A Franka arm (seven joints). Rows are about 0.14 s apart.
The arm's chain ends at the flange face. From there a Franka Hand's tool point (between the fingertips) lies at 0.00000 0.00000 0.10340 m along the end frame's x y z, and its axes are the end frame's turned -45 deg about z.
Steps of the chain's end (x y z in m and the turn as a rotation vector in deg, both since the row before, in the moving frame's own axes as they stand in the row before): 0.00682, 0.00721, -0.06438, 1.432, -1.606, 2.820; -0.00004, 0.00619, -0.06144, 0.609, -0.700, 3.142; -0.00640, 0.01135, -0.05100, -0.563, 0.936, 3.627; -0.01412, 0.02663, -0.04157, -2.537, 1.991, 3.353; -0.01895, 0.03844, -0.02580, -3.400, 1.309, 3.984; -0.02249, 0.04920, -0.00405, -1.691, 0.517, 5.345; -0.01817, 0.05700, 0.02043, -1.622, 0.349, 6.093; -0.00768, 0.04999, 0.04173, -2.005, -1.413, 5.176; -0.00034, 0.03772, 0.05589, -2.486, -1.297, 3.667
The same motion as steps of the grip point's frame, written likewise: -0.00040, 0.00604, -0.06445, 2.148, -0.123, 2.820; -0.00448, 0.00268, -0.06145, 0.926, -0.064, 3.142; -0.01214, 0.00543, -0.05102, -1.060, 0.264, 3.627; -0.02968, 0.01460, -0.04173, -3.202, -0.386, 3.353; -0.04345, 0.01969, -0.02601, -3.330, -1.479, 3.984; -0.05232, 0.02163, -0.00410, -1.561, -0.830, 5.345; -0.05491, 0.02988, 0.02039, -1.394, -0.900, 6.093; -0.04517, 0.03048, 0.04164, -0.419, -2.417, 5.176; -0.03178, 0.02779, 0.05577, -0.841, -2.675, 3.667
